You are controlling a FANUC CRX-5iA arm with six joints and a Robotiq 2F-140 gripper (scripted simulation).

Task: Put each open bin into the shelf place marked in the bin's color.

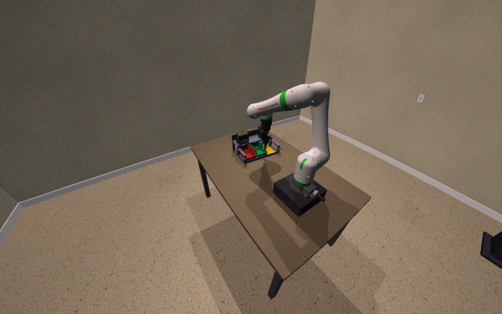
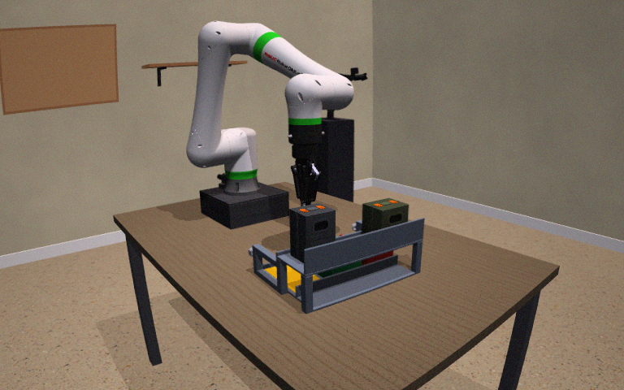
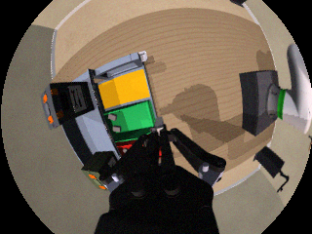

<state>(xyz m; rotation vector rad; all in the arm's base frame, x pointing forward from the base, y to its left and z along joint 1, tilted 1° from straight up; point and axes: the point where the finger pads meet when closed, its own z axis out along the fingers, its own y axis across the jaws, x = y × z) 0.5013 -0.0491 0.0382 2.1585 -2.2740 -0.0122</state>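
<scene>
The green bin is 110 mm ahead of my hand, 10 mm to the right of it and 100 mm below it. The rest, counted from my hand: olive box: 220 mm ahead, 110 mm to the left, 10 mm above; then black box: 200 mm ahead, 120 mm to the right, 20 mm above; then red bin: 120 mm ahead, 110 mm to the left, 100 mm below.
</scene>
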